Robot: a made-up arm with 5 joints.
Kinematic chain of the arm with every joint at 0, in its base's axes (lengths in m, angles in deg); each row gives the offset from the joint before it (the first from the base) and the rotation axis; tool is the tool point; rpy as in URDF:
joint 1: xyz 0.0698 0 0.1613 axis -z
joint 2: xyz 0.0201 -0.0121 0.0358 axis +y
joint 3: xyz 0.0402 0 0.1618 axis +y
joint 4: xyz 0.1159 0 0.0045 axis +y
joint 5: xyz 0.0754 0.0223 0 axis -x
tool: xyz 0 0 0 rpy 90 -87.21 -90
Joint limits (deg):
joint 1: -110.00..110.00
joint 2: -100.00..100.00
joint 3: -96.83..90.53
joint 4: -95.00..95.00
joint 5: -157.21..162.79
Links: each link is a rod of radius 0.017 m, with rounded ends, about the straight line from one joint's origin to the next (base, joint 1, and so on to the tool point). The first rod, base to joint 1, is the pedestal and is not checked.
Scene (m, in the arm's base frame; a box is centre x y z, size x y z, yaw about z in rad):
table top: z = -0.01
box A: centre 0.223 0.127 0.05 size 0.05 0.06 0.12 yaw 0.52
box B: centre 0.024 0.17 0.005 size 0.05 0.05 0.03 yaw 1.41
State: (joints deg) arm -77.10 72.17 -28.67 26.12 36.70
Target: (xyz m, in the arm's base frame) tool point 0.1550 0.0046 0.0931
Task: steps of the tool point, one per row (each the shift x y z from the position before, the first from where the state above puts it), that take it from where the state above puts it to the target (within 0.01 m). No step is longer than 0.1 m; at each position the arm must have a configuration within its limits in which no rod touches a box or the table.
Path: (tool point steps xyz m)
1: 0.0644 -0.0278 0.0275
2: 0.0519 -0.0447 0.0272
3: 0.0347 -0.0560 0.0259
4: 0.0153 -0.0609 0.0242
5: -0.0040 -0.0590 0.0219
6: -0.0348 -0.0200 -0.0553
7: -0.0485 -0.0146 -0.0320
8: -0.0508 -0.0070 -0.0075

